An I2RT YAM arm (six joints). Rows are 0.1 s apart.
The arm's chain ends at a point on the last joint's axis. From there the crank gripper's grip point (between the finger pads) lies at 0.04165 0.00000 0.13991 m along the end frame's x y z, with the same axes.
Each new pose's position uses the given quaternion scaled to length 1; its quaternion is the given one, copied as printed.
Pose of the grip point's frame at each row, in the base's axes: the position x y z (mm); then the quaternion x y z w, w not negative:
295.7 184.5 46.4 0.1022 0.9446 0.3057 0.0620
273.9 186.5 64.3 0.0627 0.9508 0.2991 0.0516
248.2 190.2 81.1 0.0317 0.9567 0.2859 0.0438
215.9 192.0 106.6 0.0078 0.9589 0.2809 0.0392
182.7 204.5 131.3 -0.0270 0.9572 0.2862 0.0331
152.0 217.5 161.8 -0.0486 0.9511 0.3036 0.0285
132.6 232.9 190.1 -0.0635 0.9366 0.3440 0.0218
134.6 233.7 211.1 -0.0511 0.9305 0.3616 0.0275
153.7 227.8 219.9 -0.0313 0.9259 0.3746 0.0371
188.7 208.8 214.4 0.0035 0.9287 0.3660 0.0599
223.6 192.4 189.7 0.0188 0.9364 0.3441 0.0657
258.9 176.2 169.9 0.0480 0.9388 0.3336 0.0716
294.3 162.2 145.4 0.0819 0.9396 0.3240 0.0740
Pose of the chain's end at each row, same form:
311.0 95.9 161.4 0.1022 0.9446 0.3057 0.0620
296.0 101.6 181.0 0.0627 0.9508 0.2991 0.0516
275.3 110.5 200.3 0.0317 0.9567 0.2859 0.0438
246.3 115.2 226.9 0.0078 0.9589 0.2809 0.0392
217.5 129.0 251.3 -0.0270 0.9572 0.2862 0.0331
189.9 139.4 279.2 -0.0486 0.9511 0.3036 0.0285
174.3 146.7 300.3 -0.0635 0.9366 0.3440 0.0218
174.0 142.3 317.9 -0.0511 0.9305 0.3616 0.0275
188.8 131.7 324.0 -0.0313 0.9259 0.3746 0.0371
214.1 111.7 320.4 0.0035 0.9287 0.3660 0.0599
245.8 99.2 299.9 0.0188 0.9364 0.3441 0.0657
276.6 83.8 281.5 0.0480 0.9388 0.3336 0.0716
308.1 70.3 258.0 0.0819 0.9396 0.3240 0.0740

